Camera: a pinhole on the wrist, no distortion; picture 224 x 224 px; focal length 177.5 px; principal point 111.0 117.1 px. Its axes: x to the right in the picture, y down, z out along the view. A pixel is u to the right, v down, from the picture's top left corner.
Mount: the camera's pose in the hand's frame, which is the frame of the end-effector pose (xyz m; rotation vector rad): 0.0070 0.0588 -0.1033 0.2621 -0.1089 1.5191
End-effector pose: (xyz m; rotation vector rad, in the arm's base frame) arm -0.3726 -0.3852 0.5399 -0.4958 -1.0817 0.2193
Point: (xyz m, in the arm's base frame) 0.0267 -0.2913 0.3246
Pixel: behind the camera
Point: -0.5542 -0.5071 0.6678
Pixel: 17 150
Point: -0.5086 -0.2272 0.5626
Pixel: 196 129
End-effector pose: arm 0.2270 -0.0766 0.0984 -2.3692 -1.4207 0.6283
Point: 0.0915 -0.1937 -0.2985
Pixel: 184 169
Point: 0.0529 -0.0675 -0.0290
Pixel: 77 156
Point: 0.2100 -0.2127 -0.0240
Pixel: outside the picture
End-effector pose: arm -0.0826 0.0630 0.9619 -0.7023 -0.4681 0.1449
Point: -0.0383 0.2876 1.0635
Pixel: 187 51
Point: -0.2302 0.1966 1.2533
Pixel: 95 130
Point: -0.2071 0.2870 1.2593
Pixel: 123 115
